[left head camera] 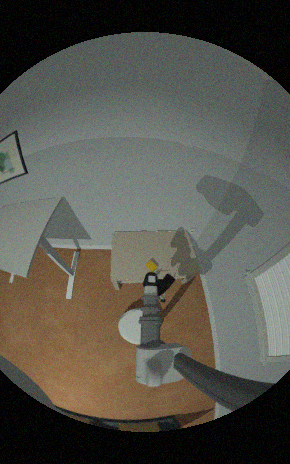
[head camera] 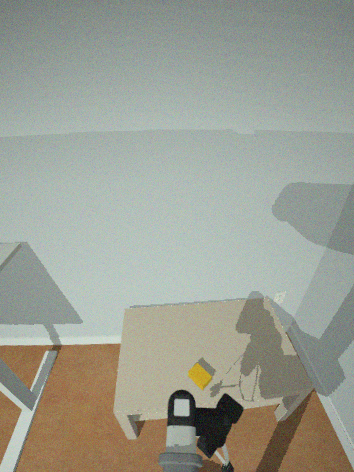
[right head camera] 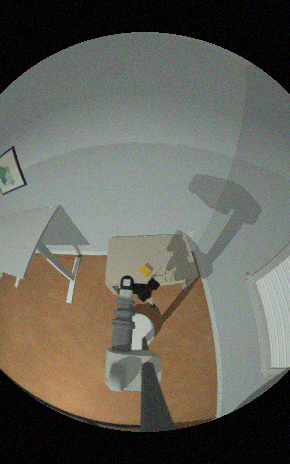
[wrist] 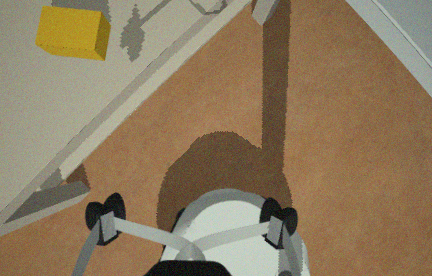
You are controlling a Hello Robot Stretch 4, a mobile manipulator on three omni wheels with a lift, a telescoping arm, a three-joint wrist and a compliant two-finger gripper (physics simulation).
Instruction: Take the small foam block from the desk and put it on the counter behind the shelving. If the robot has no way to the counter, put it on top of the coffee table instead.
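Seen in the pictures: gripper, between the fingertips: (wrist: 193,212); robot's base, origin of its link: (left head camera: 137,325) (right head camera: 134,330).
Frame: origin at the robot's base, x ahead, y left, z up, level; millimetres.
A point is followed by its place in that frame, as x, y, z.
The yellow foam block (head camera: 200,376) @[565, -84, 466] (left head camera: 152,265) @[570, -93, 466] (right head camera: 146,270) @[566, -93, 466] (wrist: 72,32) @[565, -83, 466] rests on the beige table (head camera: 150,345) @[732, 167, 422] (left head camera: 127,250) @[738, 154, 422] (right head camera: 122,252) @[774, 161, 421] (wrist: 30,110) @[532, 50, 421], near its front edge. Nothing touches the block. My gripper (wrist: 193,212) @[274, -88, 593] is open, with its two black fingertips well apart and no object between them. In the wrist view it is over the floor and the white round base, beyond the table edge, with the block at the upper left. In the head views it is partly hidden by the wrist. The counter and the shelving do not show.
A grey-white table (head camera: 6,252) @[849, 824, 922] (left head camera: 22,232) @[484, 995, 922] (right head camera: 22,235) @[519, 1031, 922] on white legs stands at the left. Walls rise behind and to the right of the beige table. A window (left head camera: 275,305) @[-31, -939, 958] (right head camera: 275,310) @[-9, -937, 932] is at the right. My white round base (wrist: 230,235) is below the gripper.
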